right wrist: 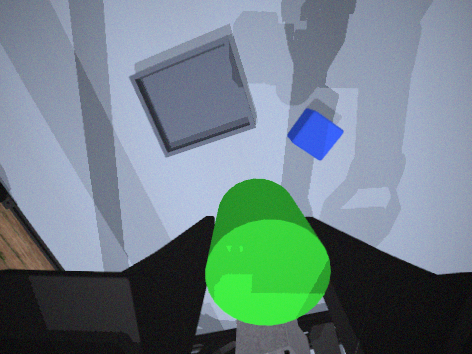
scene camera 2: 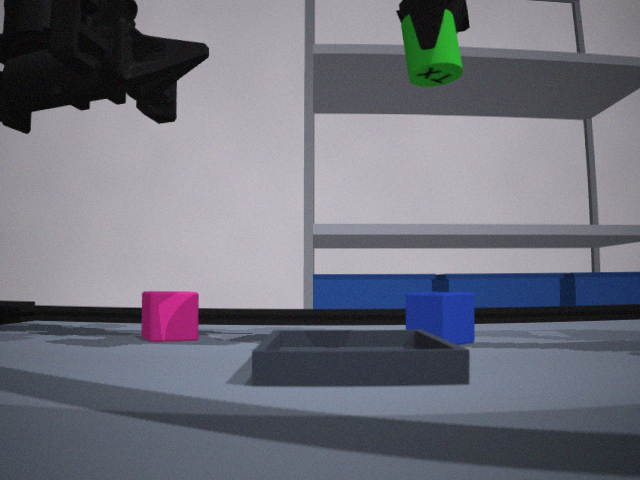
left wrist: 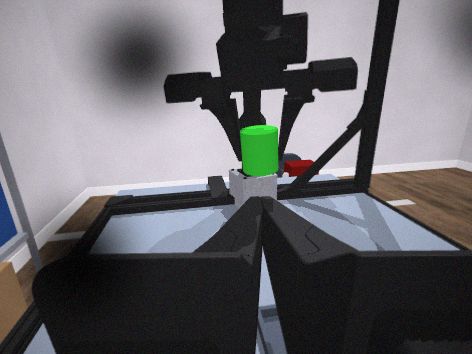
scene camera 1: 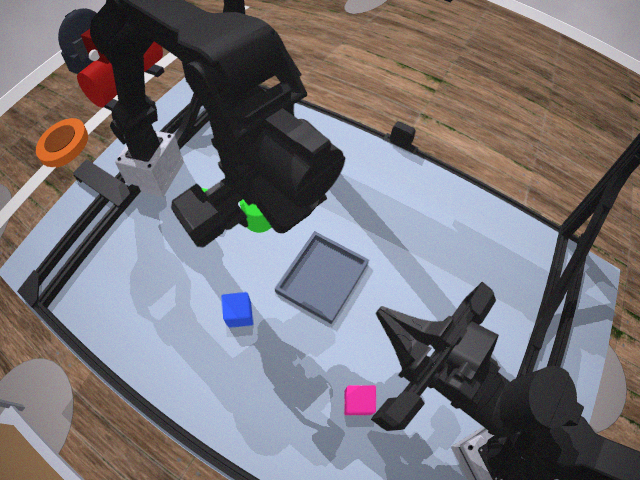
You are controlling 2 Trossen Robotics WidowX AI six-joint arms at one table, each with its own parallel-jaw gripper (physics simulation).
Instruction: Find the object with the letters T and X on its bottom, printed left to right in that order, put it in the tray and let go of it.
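Frame: origin at the left arm's base, x ahead, y left, z up, level; metres.
Where they show: left gripper, fingertip midpoint: [scene camera 2: 207, 50] [left wrist: 260, 206] [scene camera 1: 378, 309]; right gripper, fingertip midpoint: [right wrist: 258, 225] [scene camera 2: 432, 61] [left wrist: 260, 159] [scene camera 1: 259, 214]; left arm's base, link origin: [scene camera 1: 501, 455]; right arm's base, link origin: [scene camera 1: 144, 147].
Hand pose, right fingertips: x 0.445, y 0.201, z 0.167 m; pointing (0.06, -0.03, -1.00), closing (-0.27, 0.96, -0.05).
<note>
Things, the pixels of their top centre, and the offset from my right fingertips.
- green cylinder, top centre: [right wrist: 265, 287] [scene camera 2: 430, 18] [left wrist: 259, 127] [scene camera 1: 256, 197] 0.000 m ahead, 0.000 m left, 0.038 m up
- grey tray, top centre: [scene camera 2: 353, 338] [right wrist: 193, 102] [scene camera 1: 322, 274] 0.022 m back, 0.085 m right, 0.208 m down
- blue cube, top centre: [scene camera 2: 439, 292] [right wrist: 318, 137] [scene camera 1: 235, 305] 0.030 m back, 0.074 m left, 0.181 m down
- pink cube, top centre: [scene camera 2: 169, 291] [scene camera 1: 361, 399] 0.250 m back, 0.046 m right, 0.181 m down
- green object, top centre: [scene camera 1: 204, 198] 0.196 m ahead, 0.062 m left, 0.181 m down
A green cylinder [scene camera 1: 258, 221] [scene camera 2: 435, 66] [left wrist: 259, 150] [right wrist: 267, 272] is held upright high above the table, away from the tray. Its bottom, seen in scene camera 2, bears the letters T and X, which appear upside down there. My right gripper [scene camera 2: 428, 43] [left wrist: 260, 159] [right wrist: 258, 225] is shut on it; in scene camera 1 the arm hides most of the fingers. The grey tray [scene camera 1: 303, 307] [scene camera 2: 360, 367] [right wrist: 210, 140] lies on the table with no object in it. My left gripper [scene camera 1: 382, 310] [scene camera 2: 206, 50] [left wrist: 260, 206] is shut and empty, above the table.
A blue cube [scene camera 1: 236, 308] [scene camera 2: 445, 316] [right wrist: 316, 135] sits left of the tray in scene camera 1. A pink cube [scene camera 1: 360, 399] [scene camera 2: 170, 316] sits near the left arm. Another green object [scene camera 1: 204, 190] is almost hidden behind the right gripper. Black rails edge the table.
</note>
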